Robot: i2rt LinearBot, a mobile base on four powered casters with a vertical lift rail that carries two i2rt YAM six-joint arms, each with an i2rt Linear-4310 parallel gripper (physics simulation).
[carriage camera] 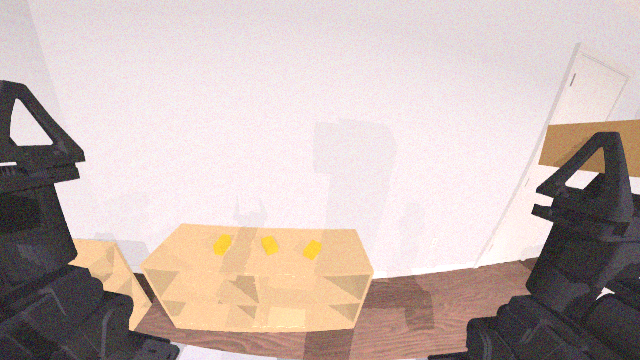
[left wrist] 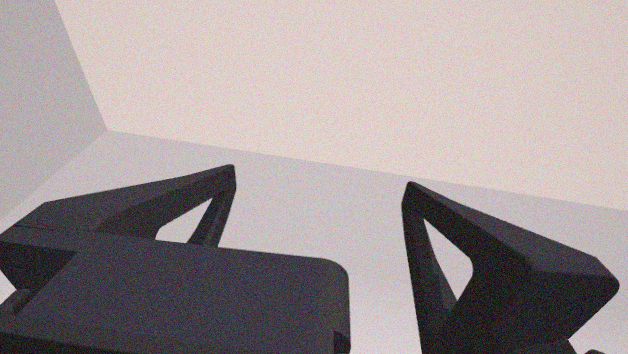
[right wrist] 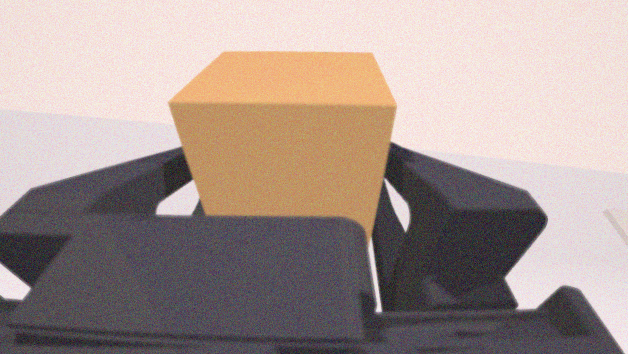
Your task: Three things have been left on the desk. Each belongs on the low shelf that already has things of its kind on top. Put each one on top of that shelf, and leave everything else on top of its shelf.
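Seen in the pictures: left gripper, fingertip midpoint: [left wrist: 319,184]; right gripper, fingertip midpoint: [carriage camera: 626,135] [right wrist: 297,144]; left arm's base at its link origin: [carriage camera: 119,359].
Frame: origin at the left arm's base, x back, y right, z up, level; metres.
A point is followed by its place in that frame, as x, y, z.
My right gripper [right wrist: 297,144] {-0.041, 0.639, 0.434} is shut on an orange-brown box [right wrist: 285,155] {-0.013, 0.640, 0.397} [carriage camera: 590,145], held up at the right of the carriage view. My left gripper [left wrist: 319,184] {-0.042, -0.006, 0.431} is open and empty, raised at the left edge of the carriage view, where one finger shows. A low light-wood shelf [carriage camera: 165,250] {-0.530, -0.485, -0.329} stands against the wall in the carriage view, below and between both grippers. Three yellow blocks [carriage camera: 222,244] {-0.578, -0.151, -0.270} [carriage camera: 270,245] {-0.624, 0.104, -0.284} [carriage camera: 312,249] {-0.620, 0.338, -0.284} lie apart in a row on its top. The desk does not show in these views.
A second light-wood shelf [carriage camera: 122,267] {-0.505, -0.859, -0.523} stands at the lower left in the carriage view, partly hidden by the left arm. A white door [carriage camera: 597,82] {-1.099, 2.548, 0.983} is in the wall at the right. Brown wood floor [carriage camera: 460,295] {-0.752, 1.712, -0.938} lies to the right of the middle shelf.
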